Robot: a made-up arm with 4 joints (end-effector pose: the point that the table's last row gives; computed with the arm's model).
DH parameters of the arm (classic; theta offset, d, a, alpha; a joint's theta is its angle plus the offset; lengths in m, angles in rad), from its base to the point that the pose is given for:
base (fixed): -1.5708 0.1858 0 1.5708
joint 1: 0 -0.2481 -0.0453 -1.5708
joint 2: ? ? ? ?
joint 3: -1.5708 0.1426 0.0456 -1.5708
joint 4: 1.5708 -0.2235 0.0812 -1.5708
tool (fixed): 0 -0.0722 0 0
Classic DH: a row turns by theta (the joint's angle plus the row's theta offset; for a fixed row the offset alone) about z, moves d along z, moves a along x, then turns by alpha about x.
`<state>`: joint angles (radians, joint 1 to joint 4).
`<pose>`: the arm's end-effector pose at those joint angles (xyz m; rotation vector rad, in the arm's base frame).
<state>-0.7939 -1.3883 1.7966 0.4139</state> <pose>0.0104 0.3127 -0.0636 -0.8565 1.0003 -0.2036</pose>
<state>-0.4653 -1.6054 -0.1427 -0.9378</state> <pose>0.3890 0.3155 -0.0118 1.2040 0.9574 -1.2824</pose>
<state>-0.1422 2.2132 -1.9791 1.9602</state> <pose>0.5109 0.1098 0.1862 1.4821 0.4749 -0.0492</pose>
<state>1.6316 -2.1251 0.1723 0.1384</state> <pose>0.3560 -0.3422 0.1667 -1.1532 -1.6295 -1.6875</pose>
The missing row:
joint 2: 0 -0.1977 0.1074 1.5708
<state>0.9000 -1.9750 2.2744 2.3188</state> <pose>0.1176 -0.1595 -0.2710 -1.9786 0.5364 0.6015</pose>
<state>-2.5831 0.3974 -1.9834 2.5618</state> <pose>0.1877 0.2231 0.0661 -1.0755 -1.6359 1.7990</pose>
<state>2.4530 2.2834 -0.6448 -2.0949</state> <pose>0.3186 0.0880 0.4228 0.4090 -1.5331 0.6186</pose>
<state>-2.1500 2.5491 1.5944 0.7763</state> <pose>0.3617 0.2679 0.5439 0.0994 2.8366 0.8737</pose>
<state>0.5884 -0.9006 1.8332 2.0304</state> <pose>0.0925 -0.1820 -0.2084 -1.8995 -0.3458 1.3499</pose>
